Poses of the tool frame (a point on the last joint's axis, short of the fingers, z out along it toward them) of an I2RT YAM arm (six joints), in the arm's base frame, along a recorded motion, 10 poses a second.
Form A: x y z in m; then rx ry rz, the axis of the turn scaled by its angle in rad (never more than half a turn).
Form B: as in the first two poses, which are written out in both.
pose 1, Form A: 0.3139 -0.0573 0.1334 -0.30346 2.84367 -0.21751
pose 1, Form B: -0.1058 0.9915 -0.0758 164.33 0.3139 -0.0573 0.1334
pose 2, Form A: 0.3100 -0.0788 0.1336 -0.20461 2.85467 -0.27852
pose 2, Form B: -0.0712 0.9928 -0.0969 164.75 0.3100 -0.0788 0.1336
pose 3, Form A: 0.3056 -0.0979 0.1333 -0.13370 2.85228 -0.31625
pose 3, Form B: -0.0465 0.9928 -0.1101 164.60 0.3056 -0.0979 0.1333
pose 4, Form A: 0.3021 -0.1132 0.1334 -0.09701 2.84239 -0.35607
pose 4, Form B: -0.0338 0.9917 -0.1242 164.22 0.3021 -0.1132 0.1334
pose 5, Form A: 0.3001 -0.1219 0.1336 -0.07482 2.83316 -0.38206
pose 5, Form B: -0.0262 0.9907 -0.1336 163.85 0.3001 -0.1219 0.1336
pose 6, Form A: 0.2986 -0.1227 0.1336 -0.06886 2.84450 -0.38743
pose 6, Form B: -0.0240 0.9906 -0.1349 164.53 0.2986 -0.1227 0.1336
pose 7, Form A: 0.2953 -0.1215 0.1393 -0.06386 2.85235 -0.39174
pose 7, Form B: -0.0222 0.9905 -0.1360 165.00 0.2953 -0.1215 0.1393
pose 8, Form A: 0.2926 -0.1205 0.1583 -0.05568 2.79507 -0.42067
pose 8, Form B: -0.0197 0.9887 -0.1488 161.98 0.2926 -0.1205 0.1583
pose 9, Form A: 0.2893 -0.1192 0.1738 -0.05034 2.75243 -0.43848
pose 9, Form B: -0.0181 0.9874 -0.1573 159.72 0.2893 -0.1192 0.1738
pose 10, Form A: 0.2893 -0.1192 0.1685 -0.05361 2.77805 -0.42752
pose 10, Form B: -0.0191 0.9882 -0.1521 161.07 0.2893 -0.1192 0.1685
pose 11, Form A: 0.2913 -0.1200 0.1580 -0.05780 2.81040 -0.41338
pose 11, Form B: -0.0203 0.9892 -0.1455 162.79 0.2913 -0.1200 0.1580
